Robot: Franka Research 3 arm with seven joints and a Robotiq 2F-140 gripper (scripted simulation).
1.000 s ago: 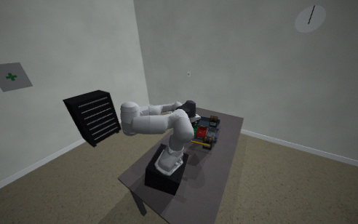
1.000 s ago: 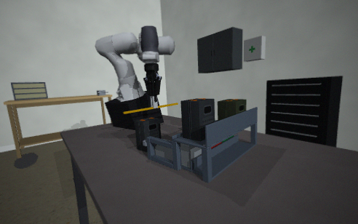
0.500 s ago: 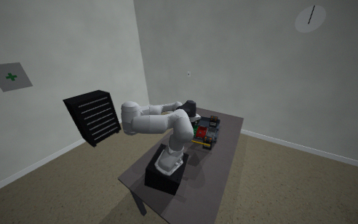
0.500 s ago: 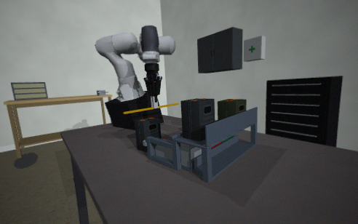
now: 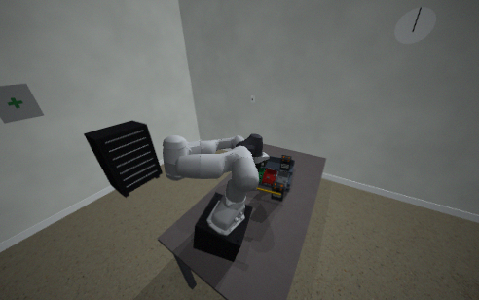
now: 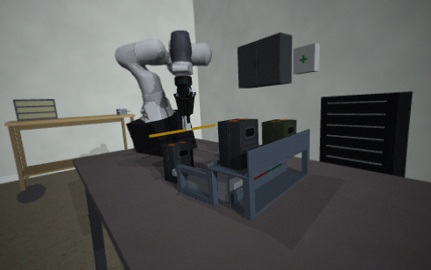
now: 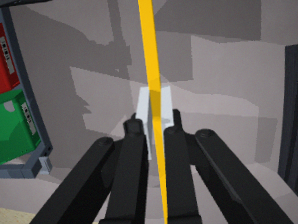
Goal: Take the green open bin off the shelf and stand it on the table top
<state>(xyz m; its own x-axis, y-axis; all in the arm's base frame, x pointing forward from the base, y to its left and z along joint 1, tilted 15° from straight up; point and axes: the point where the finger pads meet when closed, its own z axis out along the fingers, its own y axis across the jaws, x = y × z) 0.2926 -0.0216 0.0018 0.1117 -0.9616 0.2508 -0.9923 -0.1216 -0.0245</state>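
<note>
Now: hand 30 mm above the yellow strip. The rest, counted from my hand: red bin (310 mm ahead, 140 mm below); grey bin (330 mm ahead, 140 mm below, 110 mm to the right); green open bin (300 mm ahead, 140 mm below, 110 mm to the left).
</note>
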